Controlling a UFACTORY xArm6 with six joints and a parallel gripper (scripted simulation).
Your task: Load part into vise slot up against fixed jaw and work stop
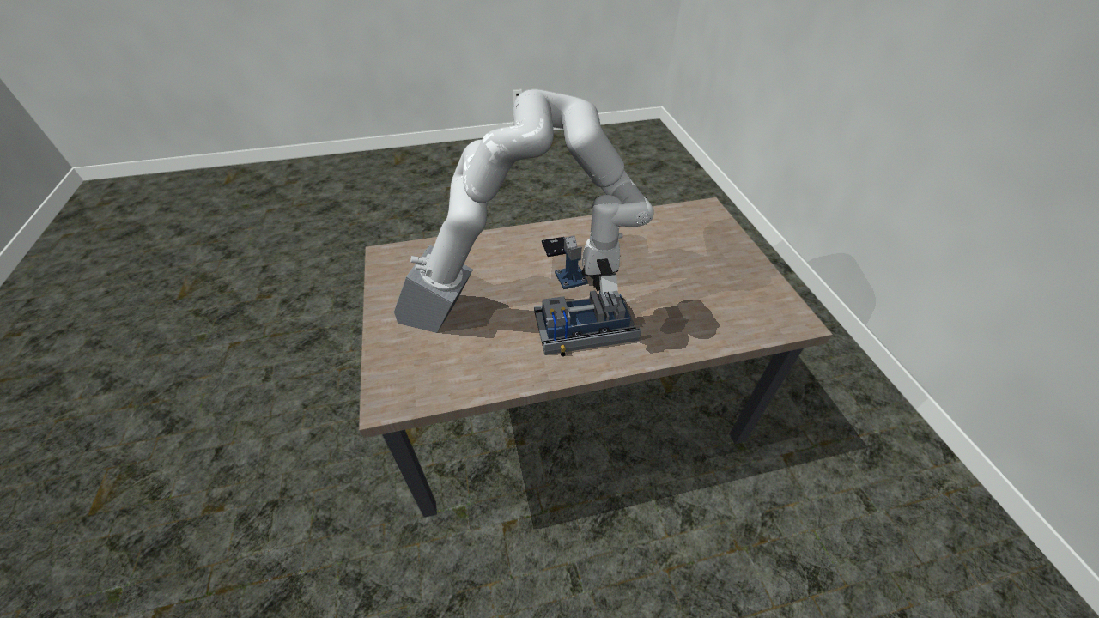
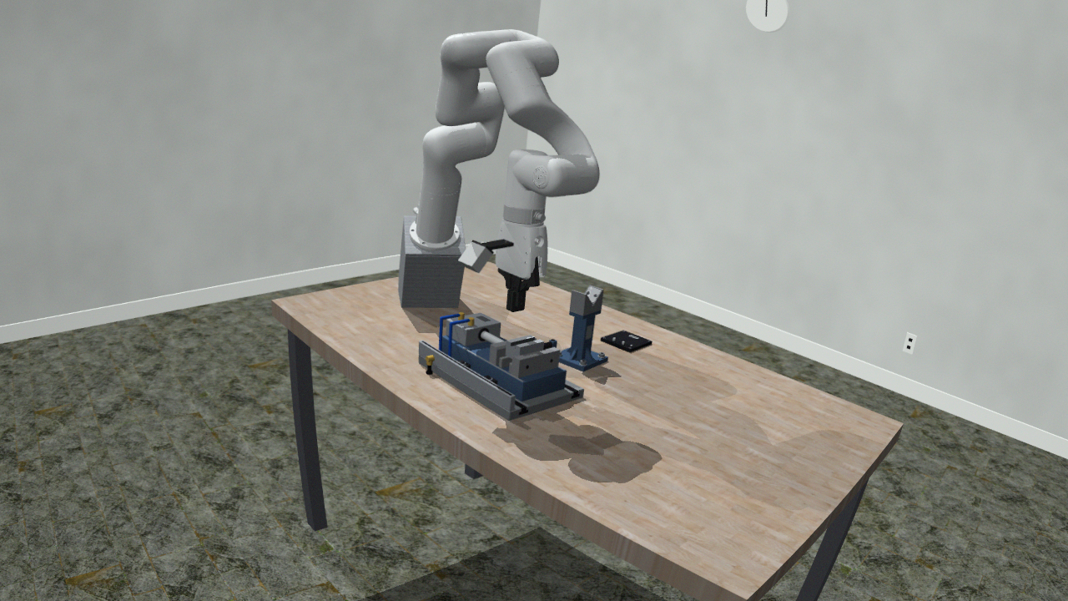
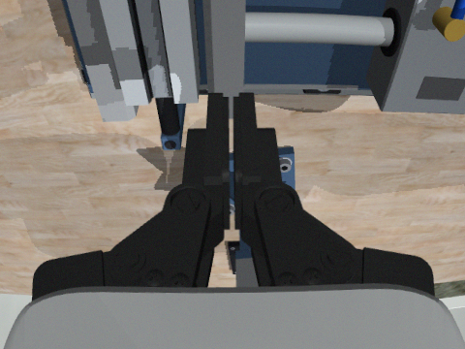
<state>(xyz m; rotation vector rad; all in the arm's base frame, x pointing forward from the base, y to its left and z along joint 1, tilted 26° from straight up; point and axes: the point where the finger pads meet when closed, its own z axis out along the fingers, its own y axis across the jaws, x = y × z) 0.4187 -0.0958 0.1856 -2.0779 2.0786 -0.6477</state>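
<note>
Right now the grey block is 80 mm below my hand and 40 mm ahead of it. The rest, counted from my hand: cylinder rod 100 mm below, 50 mm behind; dark work stop rod 90 mm below, 50 mm to the left, 40 mm ahead; moving jaw 100 mm below.
</note>
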